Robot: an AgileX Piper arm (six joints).
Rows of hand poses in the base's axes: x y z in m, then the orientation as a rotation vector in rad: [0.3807 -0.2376 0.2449 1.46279 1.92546 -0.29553]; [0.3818 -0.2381 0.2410 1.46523 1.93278 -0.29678]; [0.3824 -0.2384 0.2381 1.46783 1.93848 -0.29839]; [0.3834 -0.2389 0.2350 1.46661 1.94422 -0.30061]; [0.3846 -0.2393 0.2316 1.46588 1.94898 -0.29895]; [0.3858 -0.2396 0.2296 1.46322 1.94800 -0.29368]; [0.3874 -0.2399 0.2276 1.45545 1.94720 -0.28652]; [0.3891 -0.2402 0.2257 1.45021 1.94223 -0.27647]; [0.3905 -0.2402 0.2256 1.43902 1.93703 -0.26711]
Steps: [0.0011 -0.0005 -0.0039 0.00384 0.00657 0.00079]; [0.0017 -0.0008 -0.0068 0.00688 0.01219 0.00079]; [0.0027 -0.0013 -0.0099 0.00759 0.01715 0.00301]; [0.0039 -0.0017 -0.0133 0.01015 0.01958 0.00564]; [0.0051 -0.0020 -0.0153 0.01103 0.01553 0.00840]; [0.0067 -0.0023 -0.0173 0.01028 0.00935 0.01494]; [0.0084 -0.0026 -0.0192 0.01057 -0.00065 0.01921]; [0.0098 -0.0026 -0.0193 0.00730 -0.01199 0.02696]
